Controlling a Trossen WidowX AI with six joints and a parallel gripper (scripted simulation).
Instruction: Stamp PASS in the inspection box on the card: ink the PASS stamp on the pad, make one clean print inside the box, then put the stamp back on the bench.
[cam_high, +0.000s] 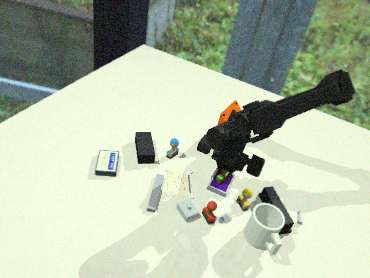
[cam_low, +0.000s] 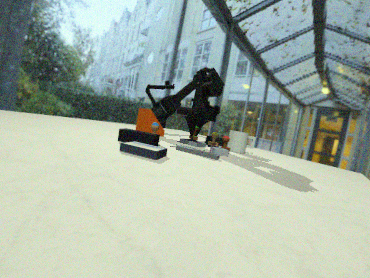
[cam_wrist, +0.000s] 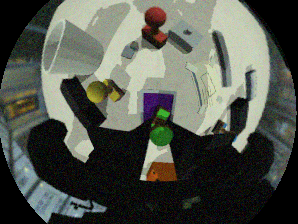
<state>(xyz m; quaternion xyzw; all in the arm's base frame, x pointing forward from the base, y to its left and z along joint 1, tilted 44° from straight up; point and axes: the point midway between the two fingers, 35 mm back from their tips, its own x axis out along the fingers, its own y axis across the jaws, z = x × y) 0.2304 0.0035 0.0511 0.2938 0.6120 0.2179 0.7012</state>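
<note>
The green-knobbed stamp is right at my gripper tip. From my gripper tip the other things lie so: purple ink pad: 30 mm below; yellow-knobbed stamp: 80 mm to the left, 50 mm ahead, 20 mm below; card: 110 mm to the right, 60 mm ahead, 40 mm below.
</note>
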